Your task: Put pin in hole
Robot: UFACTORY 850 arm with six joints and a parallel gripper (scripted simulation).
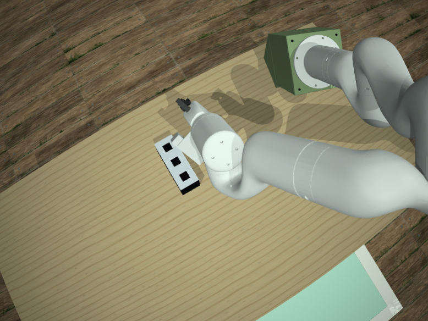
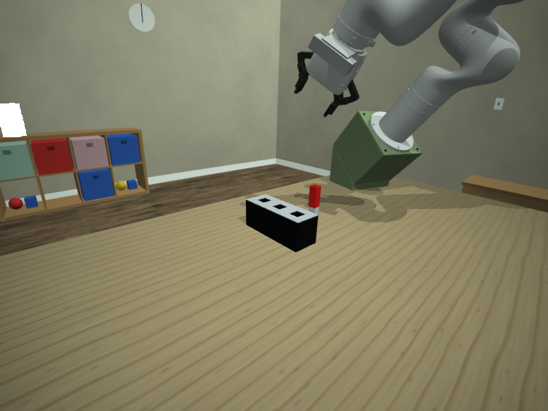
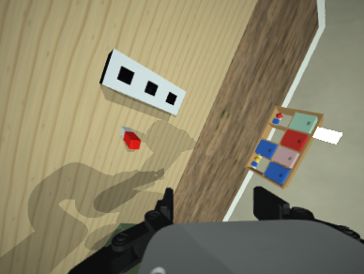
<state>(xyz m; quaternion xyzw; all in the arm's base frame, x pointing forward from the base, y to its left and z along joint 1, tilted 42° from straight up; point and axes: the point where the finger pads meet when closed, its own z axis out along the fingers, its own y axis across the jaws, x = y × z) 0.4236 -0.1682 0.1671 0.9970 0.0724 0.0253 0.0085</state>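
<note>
My hand is 3 cm past the pin and 25 cm above it. The rest, counted from my hand: block 10 cm ahead, 1 cm to the right, 29 cm below.
</note>
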